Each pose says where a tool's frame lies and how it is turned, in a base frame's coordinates. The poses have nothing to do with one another.
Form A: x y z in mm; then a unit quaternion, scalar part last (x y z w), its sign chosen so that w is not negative.
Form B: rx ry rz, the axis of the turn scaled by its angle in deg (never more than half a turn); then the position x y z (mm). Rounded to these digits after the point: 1 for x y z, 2 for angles.
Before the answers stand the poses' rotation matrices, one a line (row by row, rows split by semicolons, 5 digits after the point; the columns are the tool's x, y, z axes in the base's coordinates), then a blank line. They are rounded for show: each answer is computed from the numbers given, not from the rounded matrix.
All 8 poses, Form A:
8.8, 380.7, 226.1, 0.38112, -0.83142, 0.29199, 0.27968
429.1, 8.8, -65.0, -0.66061, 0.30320, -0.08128, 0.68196
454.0, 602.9, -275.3, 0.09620, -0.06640, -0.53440, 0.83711
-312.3, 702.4, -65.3, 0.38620, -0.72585, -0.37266, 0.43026
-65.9, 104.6, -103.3, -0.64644, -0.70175, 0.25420, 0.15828
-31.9, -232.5, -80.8, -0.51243, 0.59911, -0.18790, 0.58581
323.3, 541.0, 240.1, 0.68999, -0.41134, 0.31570, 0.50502
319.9, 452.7, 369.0, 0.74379, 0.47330, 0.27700, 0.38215
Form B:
-0.55305 -0.79708 -0.24250; -0.47042 0.53897 -0.69872; 0.68764 -0.27235 -0.67304
0.80293 -0.28973 0.52092; -0.51145 0.11399 0.85172; -0.30615 -0.95030 -0.05666
0.42002 0.88193 -0.21399; -0.90748 0.41032 -0.09009; 0.00835 0.23203 0.97267
-0.33146 -0.23996 -0.91244; -0.88132 0.42395 0.20866; 0.33676 0.87332 -0.35201
-0.11413 0.82680 -0.55079; 0.98774 0.03500 -0.15213; -0.10650 -0.56140 -0.82066
0.21152 -0.39386 0.89450; -0.83415 0.40422 0.37523; -0.50936 -0.82552 -0.24304
0.46227 -0.88651 0.02019; -0.24877 -0.15151 -0.95664; 0.85113 0.43720 -0.29058
0.39852 0.49236 0.77380; 0.91578 -0.25990 -0.30627; 0.05032 0.83068 -0.55447

58.56, -127.75, 44.86, 8.8, 380.7, 226.1
-84.91, 38.97, -10.45, 429.1, 8.8, -65.0
11.66, -8.05, -64.80, 454.0, 602.9, -275.3
55.20, -103.75, -53.27, -312.3, 702.4, -65.3
-105.92, -114.98, 41.65, -65.9, 104.6, -103.3
-68.46, 80.04, -25.10, -31.9, -232.5, -80.8
95.40, -56.87, 43.65, 323.3, 541.0, 240.1
108.71, 69.18, 40.49, 319.9, 452.7, 369.0

